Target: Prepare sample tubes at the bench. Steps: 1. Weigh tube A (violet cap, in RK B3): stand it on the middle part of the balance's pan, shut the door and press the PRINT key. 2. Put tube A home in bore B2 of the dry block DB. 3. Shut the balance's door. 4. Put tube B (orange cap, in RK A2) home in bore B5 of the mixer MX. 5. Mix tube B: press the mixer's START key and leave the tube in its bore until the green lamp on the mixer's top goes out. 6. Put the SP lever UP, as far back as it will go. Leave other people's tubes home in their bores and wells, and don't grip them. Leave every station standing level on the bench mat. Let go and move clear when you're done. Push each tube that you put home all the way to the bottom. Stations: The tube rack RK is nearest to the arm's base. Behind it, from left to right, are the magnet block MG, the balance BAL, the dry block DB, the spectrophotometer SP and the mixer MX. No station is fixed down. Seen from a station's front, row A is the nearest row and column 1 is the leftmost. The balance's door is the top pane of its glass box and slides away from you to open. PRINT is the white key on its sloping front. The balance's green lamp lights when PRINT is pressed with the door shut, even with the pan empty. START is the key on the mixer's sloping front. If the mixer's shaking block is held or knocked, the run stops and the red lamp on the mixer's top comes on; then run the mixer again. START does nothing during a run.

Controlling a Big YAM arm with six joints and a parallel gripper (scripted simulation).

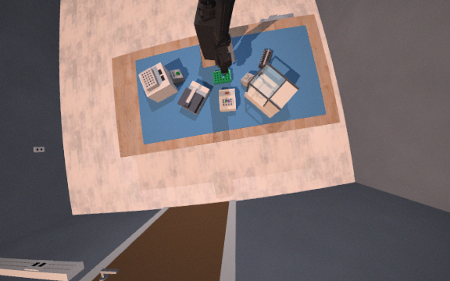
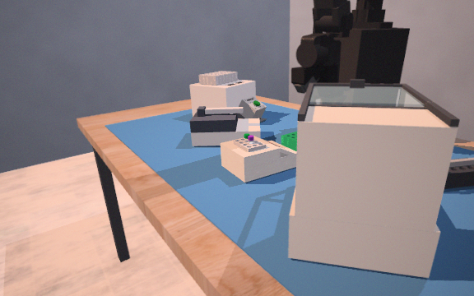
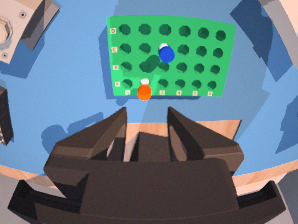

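My gripper is now 6 cm above the orange-capped tube and 1 cm short of it. From my hand the other things lie so: dry block (21 cm ahead, 6 cm to the right, 5 cm below); rack (7 cm below, 3 cm to the right, 3 cm ahead); blue-capped tube (6 cm below, 4 cm ahead, 3 cm to the right).
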